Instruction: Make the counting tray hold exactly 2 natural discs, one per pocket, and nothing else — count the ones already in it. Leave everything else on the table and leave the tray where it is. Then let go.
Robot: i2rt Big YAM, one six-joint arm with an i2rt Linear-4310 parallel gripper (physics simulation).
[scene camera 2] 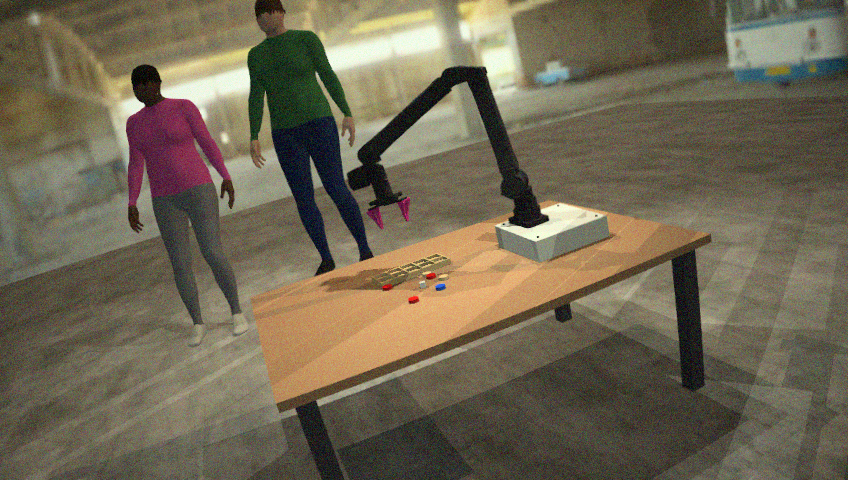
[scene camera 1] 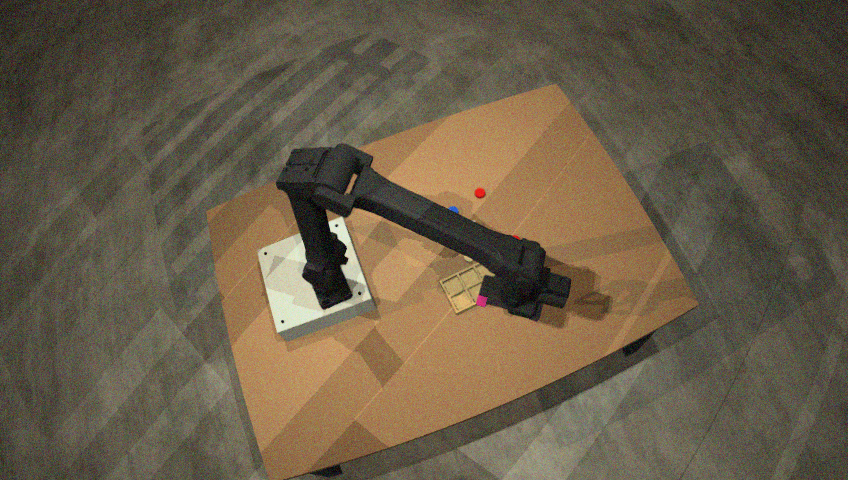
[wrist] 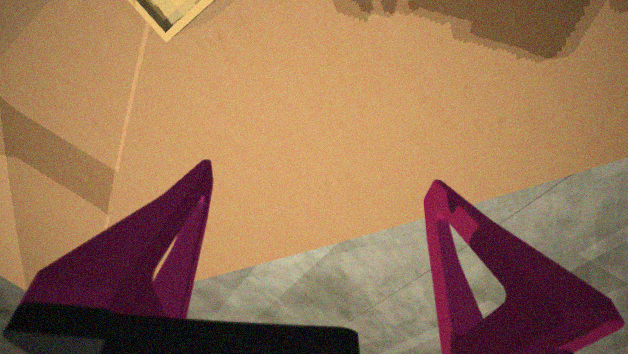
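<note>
The counting tray (scene camera 1: 448, 297) (scene camera 2: 416, 275) (wrist: 167, 36) is a tan pocketed tray. Its left pockets show no disc in scene camera 1; the arm covers the rest, and the pocket floors are unclear in scene camera 2. One natural disc (scene camera 2: 442, 277) lies on the table in front of the tray. Another natural disc (scene camera 1: 468, 258) (scene camera 2: 426, 273) lies close to the tray, partly hidden by the arm in scene camera 1 and by a red disc in scene camera 2. My gripper (scene camera 2: 394, 224) (wrist: 324, 180) is open and empty, high above the table near the tray; the wrist view shows one tray corner.
Red discs (scene camera 1: 479, 192) (scene camera 2: 413, 299) (scene camera 2: 387, 287) (scene camera 2: 430, 275), a blue disc (scene camera 1: 453, 209) (scene camera 2: 440, 286) and a small white cube (scene camera 2: 422, 284) lie near the tray. The white base block (scene camera 1: 285, 291) (scene camera 2: 571, 237) carries the arm. Two people stand beyond the table.
</note>
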